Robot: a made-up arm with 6 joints. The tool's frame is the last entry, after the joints.
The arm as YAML. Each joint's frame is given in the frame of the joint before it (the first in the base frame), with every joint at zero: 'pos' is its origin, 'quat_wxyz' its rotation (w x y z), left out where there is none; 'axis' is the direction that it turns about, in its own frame. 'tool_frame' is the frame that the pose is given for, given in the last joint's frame.
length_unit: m
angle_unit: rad
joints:
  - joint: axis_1
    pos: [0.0, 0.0, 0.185]
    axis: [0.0, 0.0, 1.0]
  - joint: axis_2
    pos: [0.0, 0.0, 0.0]
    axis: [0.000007, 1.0, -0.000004]
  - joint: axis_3
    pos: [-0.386, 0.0, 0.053]
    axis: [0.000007, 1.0, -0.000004]
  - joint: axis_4
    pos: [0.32, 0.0, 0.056]
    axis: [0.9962, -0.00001, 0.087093]
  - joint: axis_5
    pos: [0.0, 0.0, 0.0]
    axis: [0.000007, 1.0, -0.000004]
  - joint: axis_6
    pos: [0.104, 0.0, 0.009]
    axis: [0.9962, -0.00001, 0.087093]
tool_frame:
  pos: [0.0, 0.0, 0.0]
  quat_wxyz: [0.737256, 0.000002, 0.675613, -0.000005]
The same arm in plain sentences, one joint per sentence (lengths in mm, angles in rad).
The arm has six revolute joints in a row. What follows holds with every joint at zero, and every direction is one of the base frame's.
The first joint lies 185 mm along +z from the base frame's origin and turns about +z.
The second joint lies at the same point as the first joint and turns about +y.
The third joint lies 386 mm along -x and 53 mm along +z from the second joint and turns about +y.
The fourth joint lies 320 mm along +x and 56 mm along +z from the third joint and turns about the direction (0.9962, 0, 0.0871).
The fifth joint lies at the same point as the fourth joint and turns about +y.
The sixth joint lies 104 mm along +x and 9 mm along +z from the fifth joint and turns about the direction (0.9962, 0, 0.0871).
The tool frame, which is the frame that the pose is given for, lies at the same point as the sixth joint; its axes are the base frame's turned by roll 0, pitch 1.4836 and yaw -0.0001 rad (as in URDF: about the fixed x, then y, then z).

